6 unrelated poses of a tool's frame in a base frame.
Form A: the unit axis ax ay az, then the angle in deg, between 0 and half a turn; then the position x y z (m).
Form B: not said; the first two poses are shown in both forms.
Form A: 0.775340, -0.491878, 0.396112, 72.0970, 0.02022, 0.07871, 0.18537
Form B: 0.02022, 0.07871, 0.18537, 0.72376, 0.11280, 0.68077, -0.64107, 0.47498, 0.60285
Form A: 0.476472, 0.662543, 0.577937, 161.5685, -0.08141, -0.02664, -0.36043
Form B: -0.08141, -0.02664, -0.36043, -0.50630, 0.79790, 0.32714, 0.43245, -0.09329, 0.89682
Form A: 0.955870, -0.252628, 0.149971, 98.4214, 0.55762, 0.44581, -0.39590
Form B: 0.55762, 0.44581, -0.39590, 0.90105, -0.12849, 0.41425, -0.42520, -0.07328, 0.90213
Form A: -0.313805, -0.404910, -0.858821, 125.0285, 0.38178, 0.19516, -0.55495
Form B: 0.38178, 0.19516, -0.55495, -0.41899, -0.50327, 0.75576, 0.90326, -0.31593, 0.29038
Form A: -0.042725, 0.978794, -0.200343, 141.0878, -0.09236, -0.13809, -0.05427
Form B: -0.09236, -0.13809, -0.05427, -0.77486, -0.20020, -0.59959, 0.05148, 0.92539, -0.37551
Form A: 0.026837, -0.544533, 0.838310, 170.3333, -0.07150, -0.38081, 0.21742
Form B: -0.07150, -0.38081, 0.21742, -0.98437, 0.11175, 0.13611, -0.16979, -0.39698, -0.90199
